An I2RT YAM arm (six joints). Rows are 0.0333 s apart.
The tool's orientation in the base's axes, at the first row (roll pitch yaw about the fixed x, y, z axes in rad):
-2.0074, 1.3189, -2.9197
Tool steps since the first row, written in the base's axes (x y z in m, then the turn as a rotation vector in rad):
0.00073, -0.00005, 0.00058, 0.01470, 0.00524, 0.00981
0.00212, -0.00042, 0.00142, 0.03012, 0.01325, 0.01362
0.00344, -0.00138, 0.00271, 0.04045, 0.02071, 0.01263
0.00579, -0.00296, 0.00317, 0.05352, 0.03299, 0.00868
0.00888, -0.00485, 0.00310, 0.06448, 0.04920, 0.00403
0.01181, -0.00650, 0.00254, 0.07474, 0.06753, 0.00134
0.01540, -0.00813, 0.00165, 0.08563, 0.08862, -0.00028
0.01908, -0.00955, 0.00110, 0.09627, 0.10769, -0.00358
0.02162, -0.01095, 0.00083, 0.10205, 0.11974, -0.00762
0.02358, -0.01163, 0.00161, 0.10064, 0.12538, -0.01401
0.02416, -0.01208, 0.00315, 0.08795, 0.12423, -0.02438
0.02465, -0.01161, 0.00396, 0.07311, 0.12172, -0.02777
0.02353, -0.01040, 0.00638, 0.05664, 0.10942, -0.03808
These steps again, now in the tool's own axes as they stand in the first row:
-0.00074, 0.00040, 0.00042, -0.01336, 0.01217, 0.00361
-0.00187, 0.00104, 0.00145, -0.02124, 0.02793, 0.00609
-0.00339, 0.00118, 0.00287, -0.02320, 0.04055, 0.00645
-0.00432, 0.00191, 0.00548, -0.02323, 0.05886, 0.00495
-0.00490, 0.00314, 0.00884, -0.02228, 0.07809, -0.00086
-0.00497, 0.00450, 0.01197, -0.02317, 0.09762, -0.00899
-0.00490, 0.00645, 0.01550, -0.02541, 0.11907, -0.01904
-0.00518, 0.00853, 0.01889, -0.02585, 0.13948, -0.02746
-0.00546, 0.00968, 0.02155, -0.02400, 0.15211, -0.03313
-0.00665, 0.01058, 0.02319, -0.01778, 0.15589, -0.03778
-0.00826, 0.01041, 0.02373, -0.00459, 0.14785, -0.04338
-0.00919, 0.01088, 0.02356, 0.00244, 0.13577, -0.04991
-0.01133, 0.01021, 0.02168, 0.01711, 0.11809, -0.04893

